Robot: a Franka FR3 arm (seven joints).
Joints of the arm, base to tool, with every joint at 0 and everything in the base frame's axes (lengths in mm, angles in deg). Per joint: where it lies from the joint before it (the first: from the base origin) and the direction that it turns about. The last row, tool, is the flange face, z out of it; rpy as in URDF.
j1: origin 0.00 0.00 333.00 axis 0 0 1
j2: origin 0.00 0.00 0.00 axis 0 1 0
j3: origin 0.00 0.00 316.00 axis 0 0 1
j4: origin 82.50 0.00 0.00 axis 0 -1 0
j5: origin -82.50 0.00 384.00 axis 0 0 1
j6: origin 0.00 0.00 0.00 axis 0 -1 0
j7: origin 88.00 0.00 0.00 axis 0 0 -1
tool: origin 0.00 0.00 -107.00 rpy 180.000 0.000 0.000
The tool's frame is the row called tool.
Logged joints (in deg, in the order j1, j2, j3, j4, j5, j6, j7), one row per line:
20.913 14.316 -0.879 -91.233 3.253 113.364 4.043
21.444 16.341 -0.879 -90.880 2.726 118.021 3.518
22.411 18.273 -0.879 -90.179 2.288 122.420 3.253
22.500 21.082 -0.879 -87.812 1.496 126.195 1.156
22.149 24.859 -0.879 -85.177 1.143 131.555 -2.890
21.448 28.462 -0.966 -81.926 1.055 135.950 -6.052
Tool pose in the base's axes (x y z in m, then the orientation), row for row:
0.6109 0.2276 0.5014 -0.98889 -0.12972 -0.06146 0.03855
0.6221 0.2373 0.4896 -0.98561 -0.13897 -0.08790 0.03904
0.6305 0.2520 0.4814 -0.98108 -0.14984 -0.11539 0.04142
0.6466 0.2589 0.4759 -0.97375 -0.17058 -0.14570 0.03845
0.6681 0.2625 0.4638 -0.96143 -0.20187 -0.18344 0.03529
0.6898 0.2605 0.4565 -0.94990 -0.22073 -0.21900 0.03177
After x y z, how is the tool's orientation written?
As a quaternion, x y z w.
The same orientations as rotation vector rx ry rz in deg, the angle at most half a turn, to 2 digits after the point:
-173.76 -22.79 -10.80
-173.13 -24.41 -15.44
-172.08 -26.28 -20.24
-171.11 -29.97 -25.60
-169.27 -35.54 -32.30
-167.61 -38.95 -38.64

